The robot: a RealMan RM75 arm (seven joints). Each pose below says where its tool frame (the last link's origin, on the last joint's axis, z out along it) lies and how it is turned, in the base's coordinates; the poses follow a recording.
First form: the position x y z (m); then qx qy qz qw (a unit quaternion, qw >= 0).
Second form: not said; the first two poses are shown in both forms.
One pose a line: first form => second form
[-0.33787 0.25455 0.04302 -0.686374 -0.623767 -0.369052 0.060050] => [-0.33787 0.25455 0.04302 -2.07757 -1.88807 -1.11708]
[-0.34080 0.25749 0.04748 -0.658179 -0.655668 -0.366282 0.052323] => [-0.34080 0.25749 0.04748 -2.00156 -1.99393 -1.11389]
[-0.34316 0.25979 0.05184 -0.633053 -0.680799 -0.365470 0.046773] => [-0.34316 0.25979 0.05184 -1.93167 -2.07736 -1.11518]
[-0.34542 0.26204 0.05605 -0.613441 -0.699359 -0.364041 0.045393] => [-0.34542 0.26204 0.05605 -1.87340 -2.13579 -1.11175]
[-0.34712 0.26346 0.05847 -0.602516 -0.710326 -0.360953 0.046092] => [-0.34712 0.26346 0.05847 -1.83925 -2.16836 -1.10185]
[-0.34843 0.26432 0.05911 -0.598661 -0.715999 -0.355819 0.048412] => [-0.34843 0.26432 0.05911 -1.82490 -2.18258 -1.08464]
